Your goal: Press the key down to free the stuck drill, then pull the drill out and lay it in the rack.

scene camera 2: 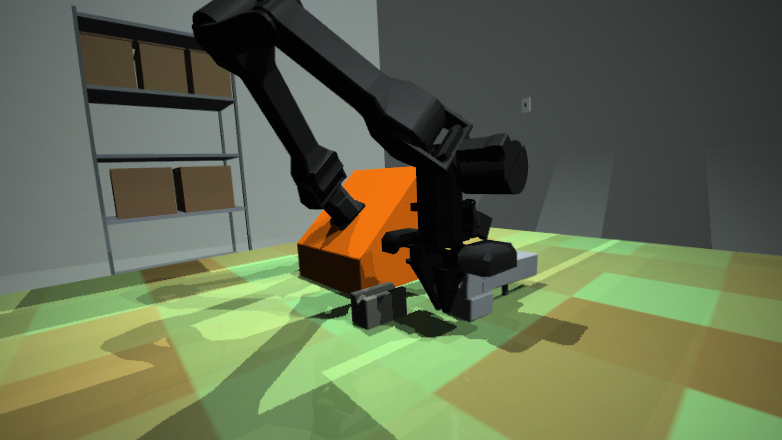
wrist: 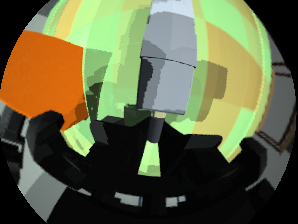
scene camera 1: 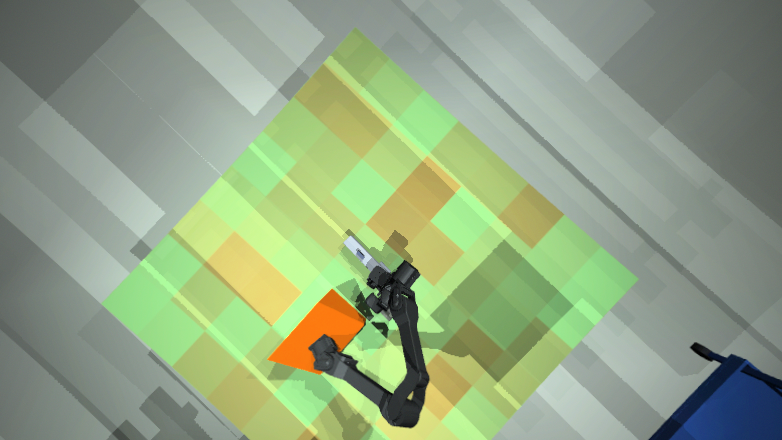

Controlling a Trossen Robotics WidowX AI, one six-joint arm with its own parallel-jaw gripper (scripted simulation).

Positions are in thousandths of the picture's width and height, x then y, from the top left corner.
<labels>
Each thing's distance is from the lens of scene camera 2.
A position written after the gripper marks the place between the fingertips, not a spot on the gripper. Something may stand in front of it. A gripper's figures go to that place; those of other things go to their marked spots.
gripper (scene camera 2: 566, 706): 47 cm
dark rack (scene camera 2: 483, 694): 46 cm
</labels>
